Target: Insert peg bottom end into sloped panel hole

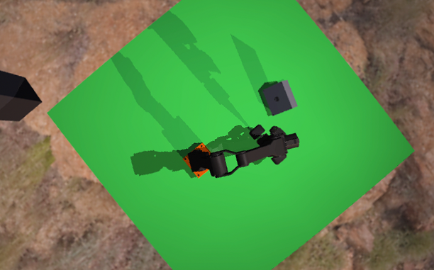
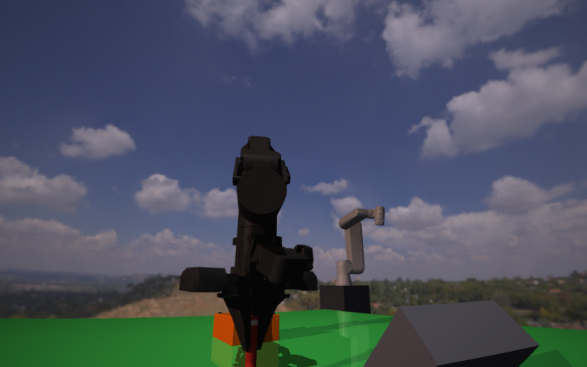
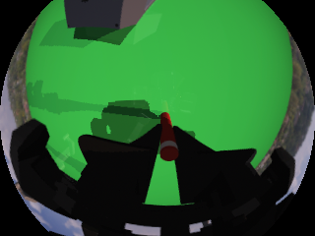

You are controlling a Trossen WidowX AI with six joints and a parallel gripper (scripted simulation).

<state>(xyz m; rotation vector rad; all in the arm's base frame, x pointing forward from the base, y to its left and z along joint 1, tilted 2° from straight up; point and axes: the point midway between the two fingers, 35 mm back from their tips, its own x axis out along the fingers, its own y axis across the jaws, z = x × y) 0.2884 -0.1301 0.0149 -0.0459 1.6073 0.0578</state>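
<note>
Right now the sloped dark grey panel is 180 mm ahead of my gripper tip, 130 mm to the left of it and 10 mm above it. From my gripper tip the other things lie so: round red peg (20 mm above).
</note>
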